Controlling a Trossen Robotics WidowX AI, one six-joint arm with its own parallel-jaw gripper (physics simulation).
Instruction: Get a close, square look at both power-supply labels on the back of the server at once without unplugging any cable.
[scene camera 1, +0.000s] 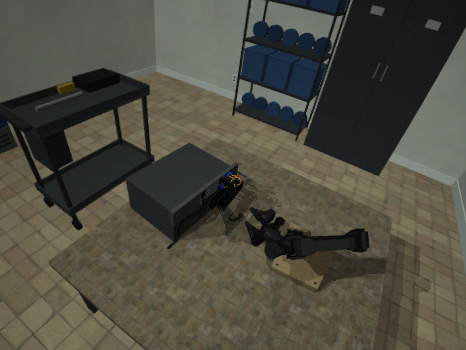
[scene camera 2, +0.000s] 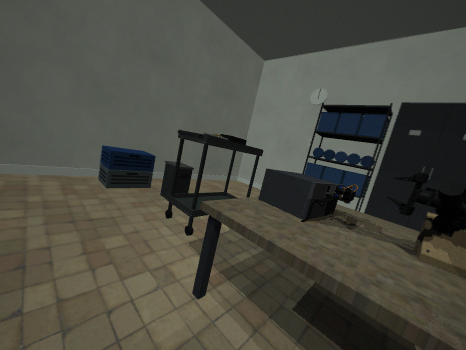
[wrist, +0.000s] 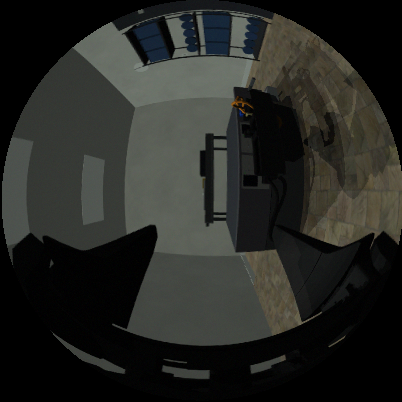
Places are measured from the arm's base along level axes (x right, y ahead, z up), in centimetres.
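Pixels of known places: gripper, between the fingertips: (scene camera 1: 247, 214) (scene camera 2: 389, 187) (wrist: 216, 232); arm's base, origin of its link: (scene camera 2: 443, 227).
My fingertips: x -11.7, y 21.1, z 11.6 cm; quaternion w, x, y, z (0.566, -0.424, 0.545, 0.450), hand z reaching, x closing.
Ahead of a thing's pixels: the offset from my fingertips to its middle. "*": to the spot under its first point. Level surfaces: height alone.
The grey server (scene camera 1: 175, 175) (scene camera 2: 285, 192) (wrist: 252, 220) lies on the table, its back facing the arm. In the wrist view it is right of the middle, turned on its side and seen obliquely. Orange cables @[* dy +18.5, dx +22.0, dz -7.6 cm] (scene camera 1: 235, 181) (scene camera 2: 354, 189) (wrist: 242, 105) are at one end of the back. Black cables @[* dy +26.1, dx -6.0, dz -15.5 cm] (scene camera 1: 187, 217) (wrist: 284, 192) hang from it. A dark block @[* dy +15.0, dx +13.8, dz -12.5 cm] (wrist: 277, 135) in front covers part of the back. Pale panels @[* dy +25.8, dx +9.8, dz -8.3 cm] (wrist: 246, 162) show between two dark openings; label print cannot be made out. My gripper (scene camera 1: 250, 218) (scene camera 2: 393, 188) (wrist: 216, 232) is open and empty, apart from the server.
The table @[dz -26.7 cm] (scene camera 1: 200, 300) (scene camera 2: 280, 235) carries the server and the arm's wooden base (scene camera 1: 300, 272). A dark cart (scene camera 1: 115, 97) (scene camera 2: 220, 141) (wrist: 209, 175) stands beyond the server. A shelf rack (scene camera 1: 295, 50) (scene camera 2: 356, 109) and a dark cabinet (scene camera 1: 360, 100) stand by the wall.
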